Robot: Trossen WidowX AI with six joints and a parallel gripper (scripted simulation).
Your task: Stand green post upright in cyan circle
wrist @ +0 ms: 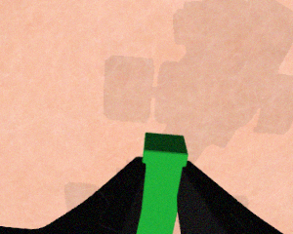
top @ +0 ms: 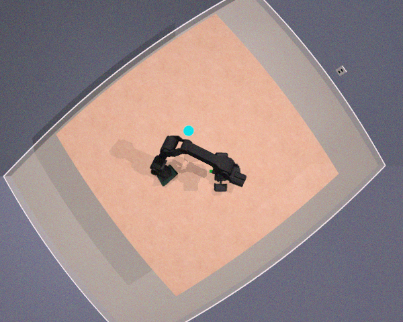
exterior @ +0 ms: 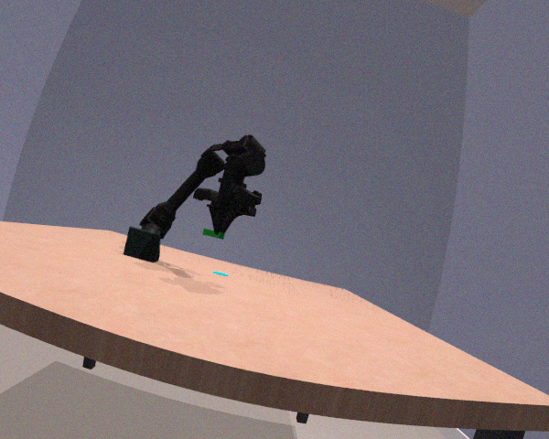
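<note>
The cyan circle is 280 mm to the left of my gripper tip and 130 mm below it. Round my gripper tip: green post: 20 mm behind, 10 mm to the left.
</note>
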